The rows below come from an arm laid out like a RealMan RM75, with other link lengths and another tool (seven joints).
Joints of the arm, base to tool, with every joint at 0 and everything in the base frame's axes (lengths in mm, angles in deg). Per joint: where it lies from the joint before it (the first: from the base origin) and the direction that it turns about. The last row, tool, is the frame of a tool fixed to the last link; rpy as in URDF.
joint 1: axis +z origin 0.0 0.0 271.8
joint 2: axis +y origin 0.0 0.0 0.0
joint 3: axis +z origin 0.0 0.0 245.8
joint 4: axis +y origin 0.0 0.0 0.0
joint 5: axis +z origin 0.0 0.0 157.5
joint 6: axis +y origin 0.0 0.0 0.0
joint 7: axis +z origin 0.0 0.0 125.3
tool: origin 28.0 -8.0 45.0 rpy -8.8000 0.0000 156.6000
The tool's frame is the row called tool.
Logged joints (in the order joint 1, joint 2, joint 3, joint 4, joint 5, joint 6, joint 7), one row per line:
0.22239 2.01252 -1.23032 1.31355 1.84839 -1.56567 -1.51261
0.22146 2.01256 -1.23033 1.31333 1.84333 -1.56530 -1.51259
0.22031 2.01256 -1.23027 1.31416 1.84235 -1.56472 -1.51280
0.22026 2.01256 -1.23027 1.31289 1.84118 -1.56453 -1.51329
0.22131 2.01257 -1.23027 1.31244 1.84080 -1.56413 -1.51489
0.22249 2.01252 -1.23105 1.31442 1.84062 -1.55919 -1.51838
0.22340 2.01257 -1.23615 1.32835 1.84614 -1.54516 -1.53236
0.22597 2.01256 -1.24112 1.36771 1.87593 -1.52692 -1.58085
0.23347 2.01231 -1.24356 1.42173 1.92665 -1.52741 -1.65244
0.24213 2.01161 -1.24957 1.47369 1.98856 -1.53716 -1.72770
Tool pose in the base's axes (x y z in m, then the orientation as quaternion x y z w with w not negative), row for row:
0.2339 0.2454 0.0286 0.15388 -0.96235 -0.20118 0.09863
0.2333 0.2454 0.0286 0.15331 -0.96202 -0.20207 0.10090
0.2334 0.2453 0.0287 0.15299 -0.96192 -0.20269 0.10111
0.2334 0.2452 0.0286 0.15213 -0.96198 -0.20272 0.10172
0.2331 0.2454 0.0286 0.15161 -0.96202 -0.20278 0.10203
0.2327 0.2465 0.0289 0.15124 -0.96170 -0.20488 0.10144
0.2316 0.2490 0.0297 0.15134 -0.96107 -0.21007 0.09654
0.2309 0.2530 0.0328 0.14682 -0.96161 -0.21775 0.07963
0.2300 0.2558 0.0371 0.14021 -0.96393 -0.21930 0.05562
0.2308 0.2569 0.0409 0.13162 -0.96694 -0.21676 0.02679
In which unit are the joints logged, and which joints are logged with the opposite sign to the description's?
The joints are logged in radians. Opposite sign: joint 4, joint 5, joint 7.
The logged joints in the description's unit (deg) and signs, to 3 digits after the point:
12.742 115.309 -70.492 -75.261 -105.905 -89.706 86.666
12.689 115.311 -70.493 -75.248 -105.615 -89.685 86.665
12.623 115.311 -70.489 -75.296 -105.559 -89.652 86.677
12.620 115.311 -70.489 -75.223 -105.492 -89.641 86.705
12.680 115.312 -70.489 -75.197 -105.470 -89.618 86.797
12.748 115.309 -70.534 -75.311 -105.460 -89.335 86.997
12.800 115.312 -70.826 -76.109 -105.776 -88.531 87.798
12.947 115.311 -71.111 -78.364 -107.483 -87.486 90.576
13.377 115.297 -71.251 -81.459 -110.389 -87.514 94.678
13.873 115.257 -71.595 -84.436 -113.936 -88.073 98.990

